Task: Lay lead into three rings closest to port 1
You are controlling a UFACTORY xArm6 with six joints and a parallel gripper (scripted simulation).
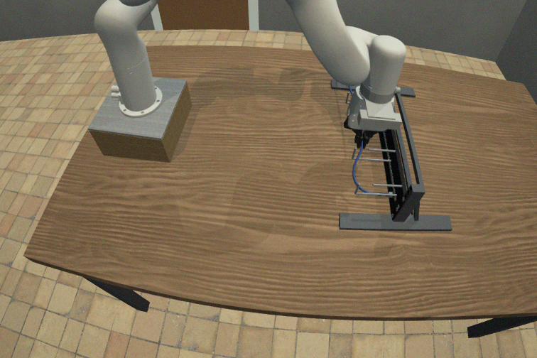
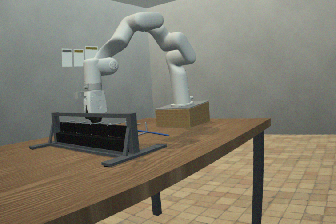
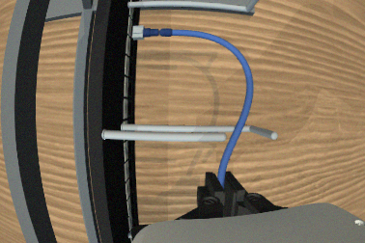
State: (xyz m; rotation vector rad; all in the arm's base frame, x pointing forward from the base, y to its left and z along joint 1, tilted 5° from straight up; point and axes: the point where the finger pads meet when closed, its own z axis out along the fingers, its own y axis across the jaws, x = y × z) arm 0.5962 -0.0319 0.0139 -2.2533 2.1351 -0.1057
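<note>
My gripper is now 9 cm short of the dark grey rack, 5 cm to the right of it and 1 cm above it.
</note>
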